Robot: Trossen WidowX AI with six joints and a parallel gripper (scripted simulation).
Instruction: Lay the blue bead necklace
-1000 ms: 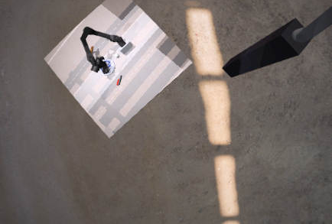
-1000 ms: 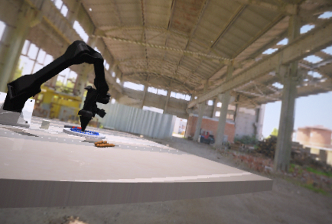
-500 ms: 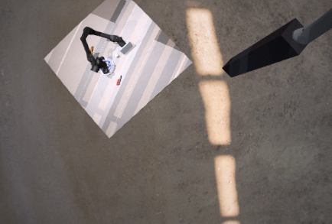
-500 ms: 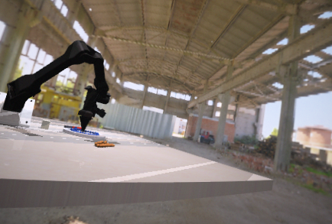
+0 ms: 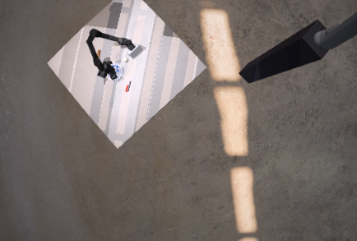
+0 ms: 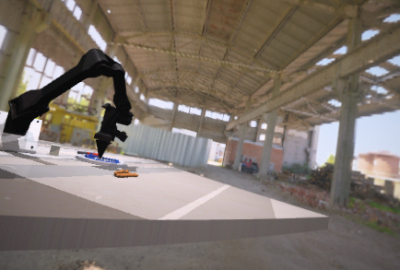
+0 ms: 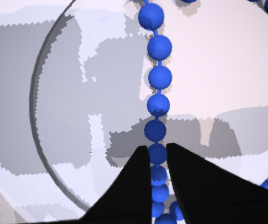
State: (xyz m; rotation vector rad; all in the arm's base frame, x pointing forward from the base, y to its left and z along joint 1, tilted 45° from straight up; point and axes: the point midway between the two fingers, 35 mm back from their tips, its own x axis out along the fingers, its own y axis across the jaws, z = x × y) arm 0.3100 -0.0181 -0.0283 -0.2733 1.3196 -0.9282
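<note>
The round white bead board is 2 cm to the right of my gripper tip and 1 cm below it. The rest, counted from my gripper tip: small white block: 17 cm behind, 1 cm to the right; then red pen-like object: 21 cm to the left, 2 cm ahead, 1 cm below.
</note>
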